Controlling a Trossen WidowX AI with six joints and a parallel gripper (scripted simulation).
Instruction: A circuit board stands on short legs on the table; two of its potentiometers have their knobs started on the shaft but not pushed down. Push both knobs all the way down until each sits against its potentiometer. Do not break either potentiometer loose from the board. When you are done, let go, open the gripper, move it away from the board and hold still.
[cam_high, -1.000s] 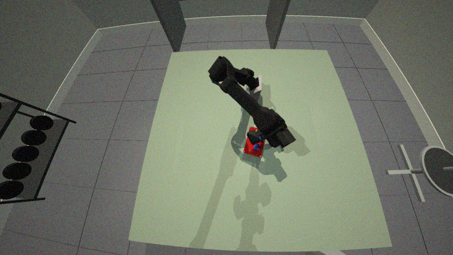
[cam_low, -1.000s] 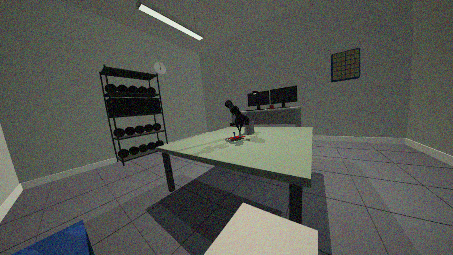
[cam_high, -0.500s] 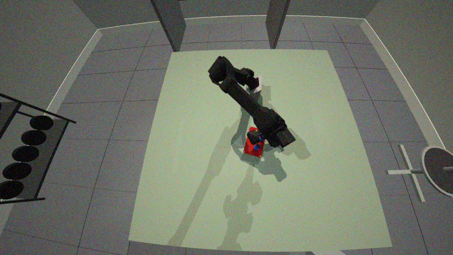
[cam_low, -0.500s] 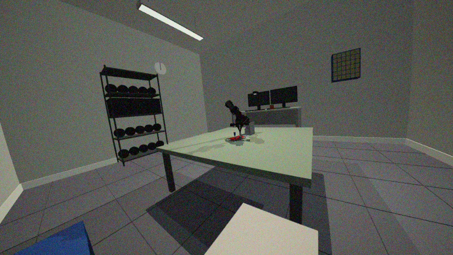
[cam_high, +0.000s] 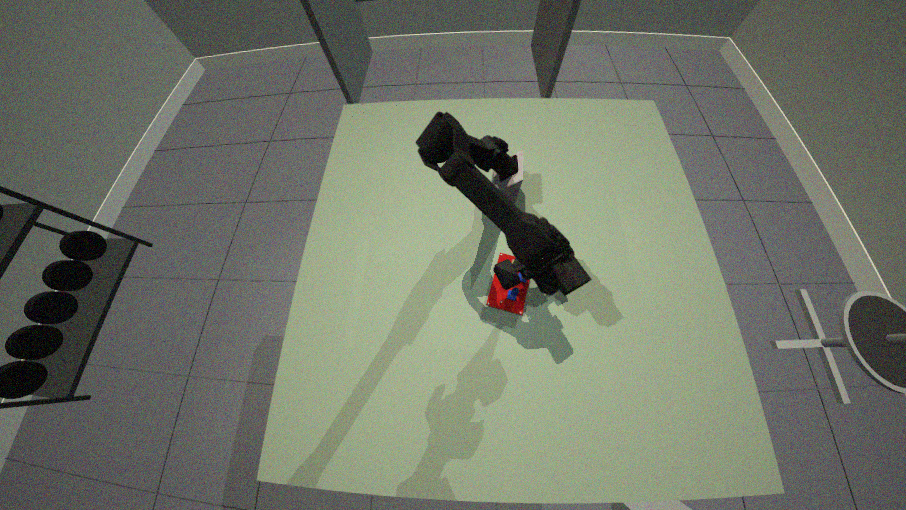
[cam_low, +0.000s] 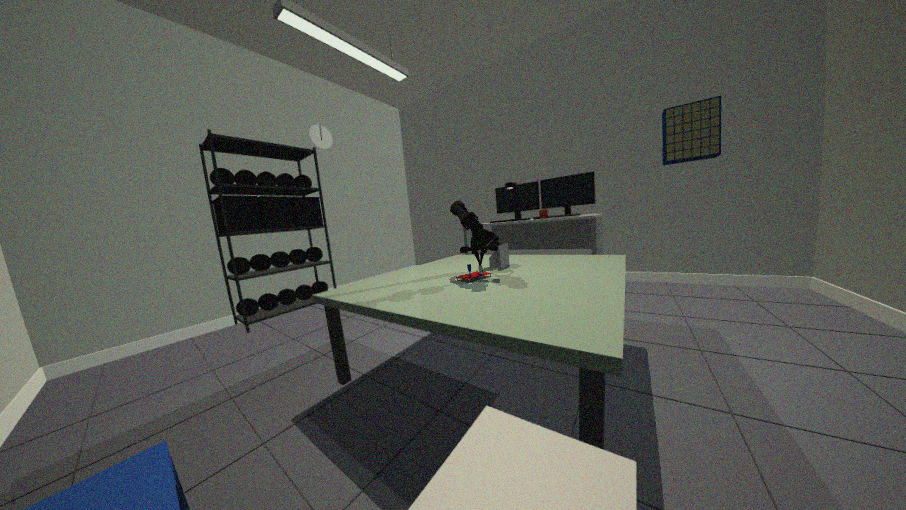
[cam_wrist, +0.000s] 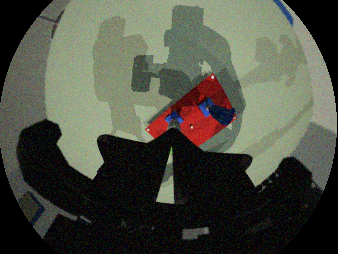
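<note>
Right now my gripper tip is 50 mm short of the blue knob and 30 mm to the left of it.
</note>
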